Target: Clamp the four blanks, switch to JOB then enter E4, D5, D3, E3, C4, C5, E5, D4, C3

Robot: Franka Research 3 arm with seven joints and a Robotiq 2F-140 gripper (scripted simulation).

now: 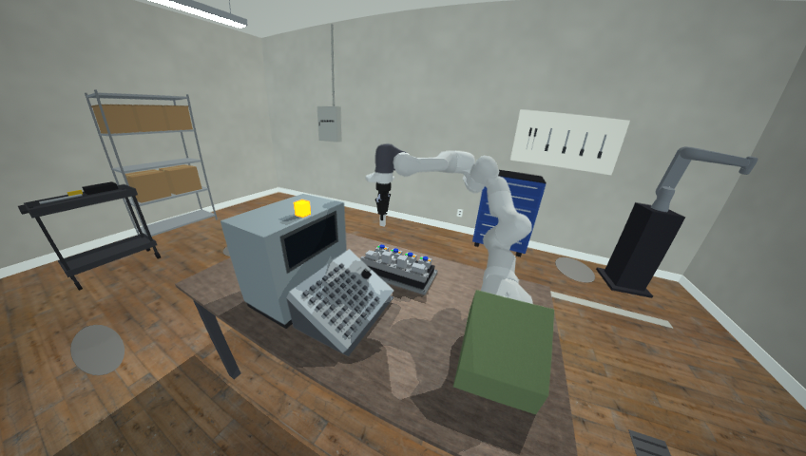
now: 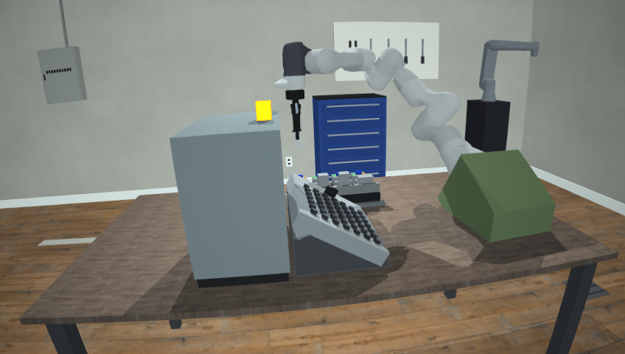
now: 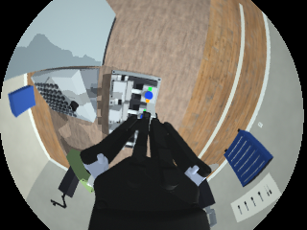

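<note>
Right now the black selector knob is 50 mm behind my hand, 310 mm to the left of it and 120 mm below it. The rest, counted from my hand: key D3 (30 mm behind, 500 mm to the left, 140 mm below); then sloped keypad (20 mm behind, 410 mm to the left, 170 mm below).
</note>
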